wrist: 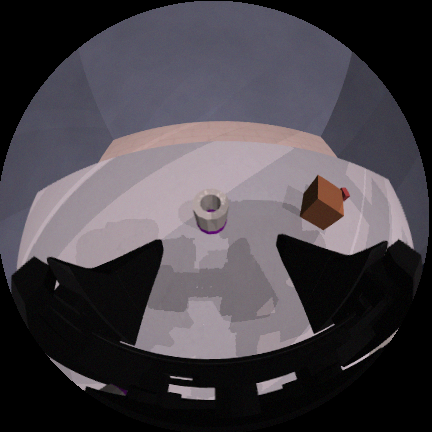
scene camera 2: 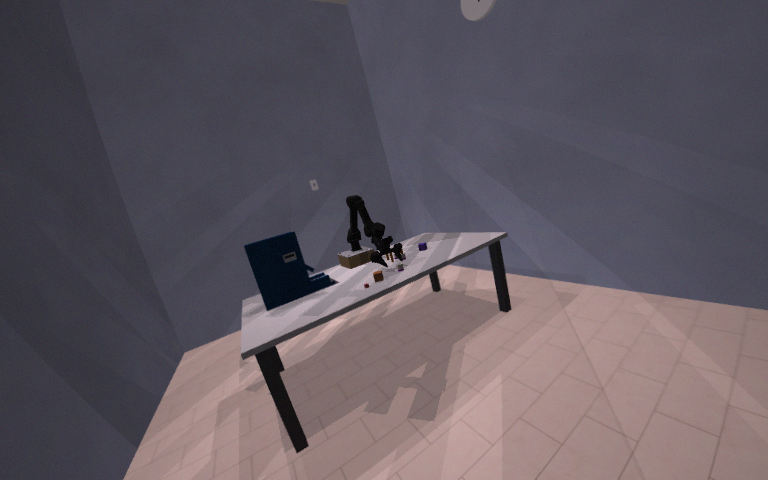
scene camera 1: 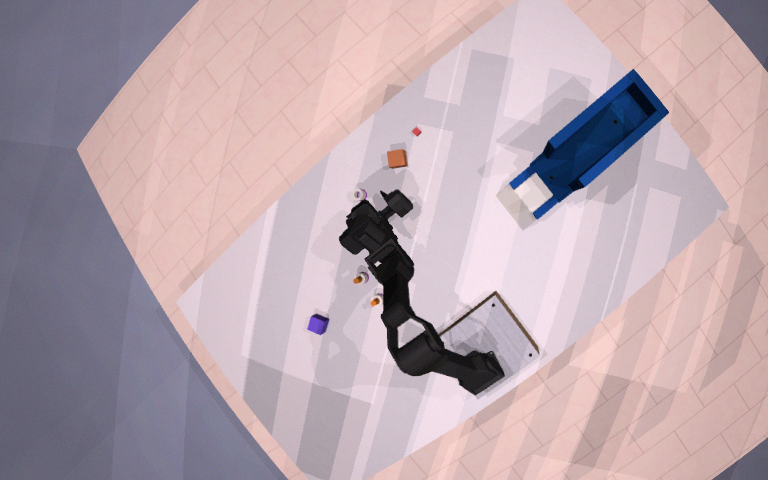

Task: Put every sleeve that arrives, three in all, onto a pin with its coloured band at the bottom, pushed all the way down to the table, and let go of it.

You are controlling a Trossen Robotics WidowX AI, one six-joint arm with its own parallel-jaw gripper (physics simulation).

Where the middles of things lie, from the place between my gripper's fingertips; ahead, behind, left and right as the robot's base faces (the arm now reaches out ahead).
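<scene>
Gripper position: my gripper stands 120 mm to the left of the orange-brown block [wrist: 322, 205] and 60 mm short of it; it is 10 mm above the block.
</scene>
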